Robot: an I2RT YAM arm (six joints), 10 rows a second.
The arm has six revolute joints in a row. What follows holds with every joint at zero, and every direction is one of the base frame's.
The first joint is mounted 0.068 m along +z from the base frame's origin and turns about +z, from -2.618 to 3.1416 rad.
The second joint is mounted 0.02 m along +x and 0.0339 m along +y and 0.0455 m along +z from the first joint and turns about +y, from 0 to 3.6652 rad.
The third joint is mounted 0.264 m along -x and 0.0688 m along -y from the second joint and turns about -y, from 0 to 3.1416 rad.
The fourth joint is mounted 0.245 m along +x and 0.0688 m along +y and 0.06 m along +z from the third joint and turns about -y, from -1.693 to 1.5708 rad.
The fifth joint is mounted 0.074 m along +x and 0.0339 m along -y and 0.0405 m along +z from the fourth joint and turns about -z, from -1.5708 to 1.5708 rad.
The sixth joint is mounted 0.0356 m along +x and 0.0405 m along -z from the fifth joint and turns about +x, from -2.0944 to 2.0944 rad.
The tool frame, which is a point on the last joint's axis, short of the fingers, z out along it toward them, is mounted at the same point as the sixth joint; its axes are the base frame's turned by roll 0, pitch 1.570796 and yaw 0 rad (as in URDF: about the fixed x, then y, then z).
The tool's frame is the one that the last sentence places.
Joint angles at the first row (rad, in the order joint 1, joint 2, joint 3, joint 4, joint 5, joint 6):
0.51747, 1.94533, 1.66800, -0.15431, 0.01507, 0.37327
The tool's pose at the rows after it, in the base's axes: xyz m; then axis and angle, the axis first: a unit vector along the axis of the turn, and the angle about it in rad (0 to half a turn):
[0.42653 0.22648 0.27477 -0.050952 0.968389 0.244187 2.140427]
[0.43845 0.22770 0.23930 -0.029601 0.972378 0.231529 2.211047]
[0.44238 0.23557 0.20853 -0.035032 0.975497 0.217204 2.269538]
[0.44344 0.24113 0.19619 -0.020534 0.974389 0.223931 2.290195]
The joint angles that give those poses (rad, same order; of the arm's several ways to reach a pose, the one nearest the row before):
0.48924, 2.01818, 1.66800, -0.11388, 0.01506, 0.37480
0.48008, 2.09449, 1.66801, -0.11083, 0.01506, 0.41065
0.49038, 2.15896, 1.66799, -0.11043, 0.01506, 0.41066
0.49917, 2.18756, 1.66800, -0.09404, 0.01583, 0.44881

